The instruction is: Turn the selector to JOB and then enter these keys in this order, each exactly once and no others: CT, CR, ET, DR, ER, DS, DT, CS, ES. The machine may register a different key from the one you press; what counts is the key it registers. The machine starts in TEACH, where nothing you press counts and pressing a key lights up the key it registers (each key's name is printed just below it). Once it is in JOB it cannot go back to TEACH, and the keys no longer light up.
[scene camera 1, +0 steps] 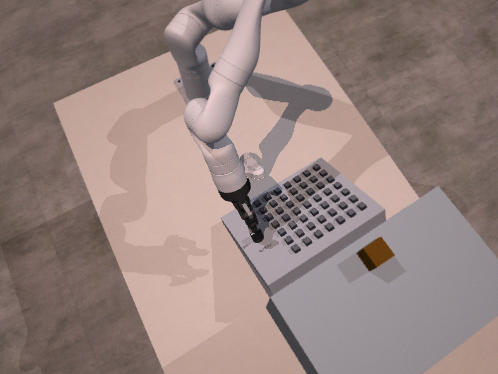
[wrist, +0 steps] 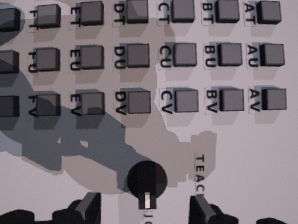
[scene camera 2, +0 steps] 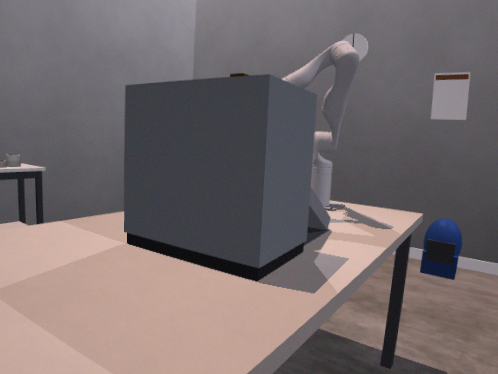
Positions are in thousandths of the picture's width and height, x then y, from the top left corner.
Labels:
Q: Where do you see a sloped keypad panel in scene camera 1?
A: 561, 713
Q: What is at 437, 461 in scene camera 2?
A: A grey box.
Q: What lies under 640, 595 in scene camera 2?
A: A sloped keypad panel.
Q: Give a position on a sloped keypad panel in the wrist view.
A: At 787, 712

